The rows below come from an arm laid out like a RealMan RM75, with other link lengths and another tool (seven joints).
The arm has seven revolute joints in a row. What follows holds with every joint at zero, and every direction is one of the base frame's. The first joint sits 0.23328 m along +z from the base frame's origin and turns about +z. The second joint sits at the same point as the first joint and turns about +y. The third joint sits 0.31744 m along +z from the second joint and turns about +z. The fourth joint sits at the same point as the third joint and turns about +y. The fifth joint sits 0.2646 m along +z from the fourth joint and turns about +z. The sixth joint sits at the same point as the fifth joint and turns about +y. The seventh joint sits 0.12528 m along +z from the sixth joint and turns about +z. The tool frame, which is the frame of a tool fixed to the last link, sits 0.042 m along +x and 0.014 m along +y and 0.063 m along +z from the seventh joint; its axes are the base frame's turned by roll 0.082, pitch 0 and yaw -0.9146 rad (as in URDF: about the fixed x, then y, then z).
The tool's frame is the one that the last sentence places.
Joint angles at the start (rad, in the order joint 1, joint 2, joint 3, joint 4, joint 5, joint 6, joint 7):
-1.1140, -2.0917, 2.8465, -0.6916, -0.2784, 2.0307, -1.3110
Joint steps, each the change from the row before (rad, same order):
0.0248, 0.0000, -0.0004, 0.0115, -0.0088, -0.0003, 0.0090
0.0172, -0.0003, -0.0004, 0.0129, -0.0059, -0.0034, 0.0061
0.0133, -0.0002, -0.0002, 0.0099, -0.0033, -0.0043, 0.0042
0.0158, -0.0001, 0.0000, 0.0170, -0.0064, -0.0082, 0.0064
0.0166, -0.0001, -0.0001, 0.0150, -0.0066, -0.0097, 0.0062
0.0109, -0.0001, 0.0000, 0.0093, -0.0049, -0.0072, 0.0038
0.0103, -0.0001, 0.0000, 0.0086, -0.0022, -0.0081, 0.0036
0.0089, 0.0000, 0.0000, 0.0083, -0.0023, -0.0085, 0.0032
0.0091, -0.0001, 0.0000, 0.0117, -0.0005, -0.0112, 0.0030
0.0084, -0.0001, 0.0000, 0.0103, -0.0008, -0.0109, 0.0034
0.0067, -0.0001, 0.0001, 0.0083, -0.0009, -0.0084, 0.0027
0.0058, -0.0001, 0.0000, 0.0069, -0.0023, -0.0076, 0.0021
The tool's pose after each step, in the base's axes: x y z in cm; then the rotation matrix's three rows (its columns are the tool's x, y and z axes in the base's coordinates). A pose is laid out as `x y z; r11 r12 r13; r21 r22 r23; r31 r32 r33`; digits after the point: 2 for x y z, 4 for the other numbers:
-14.58 45.01 -1.81; 0.3297 0.7947 0.5096; 0.9085 -0.4139 0.0577; 0.2567 0.4439 -0.8585
-15.17 44.73 -2.00; 0.3177 0.7941 0.5181; 0.9119 -0.4056 0.0624; 0.2597 0.4526 -0.8530
-15.65 44.52 -2.17; 0.3075 0.7950 0.5229; 0.9149 -0.3981 0.0672; 0.2616 0.4578 -0.8497
-16.16 44.30 -2.45; 0.2955 0.7939 0.5314; 0.9178 -0.3904 0.0729; 0.2653 0.4661 -0.8440
-16.72 44.10 -2.70; 0.2817 0.7945 0.5380; 0.9205 -0.3820 0.0823; 0.2709 0.4720 -0.8389
-17.10 43.98 -2.86; 0.2718 0.7953 0.5419; 0.9221 -0.3764 0.0899; 0.2755 0.4752 -0.8356
-17.49 43.87 -3.04; 0.2624 0.7976 0.5431; 0.9239 -0.3701 0.0972; 0.2785 0.4763 -0.8340
-17.82 43.79 -3.22; 0.2537 0.7998 0.5441; 0.9253 -0.3645 0.1044; 0.2818 0.4770 -0.8325
-18.15 43.71 -3.50; 0.2441 0.8026 0.5443; 0.9276 -0.3570 0.1104; 0.2829 0.4780 -0.8316
-18.46 43.64 -3.75; 0.2355 0.8053 0.5442; 0.9291 -0.3507 0.1169; 0.2850 0.4781 -0.8308
-18.70 43.58 -3.95; 0.2287 0.8071 0.5443; 0.9303 -0.3458 0.1219; 0.2866 0.4785 -0.8300
-18.90 43.55 -4.10; 0.2221 0.8085 0.5449; 0.9311 -0.3418 0.1276; 0.2895 0.4790 -0.8287

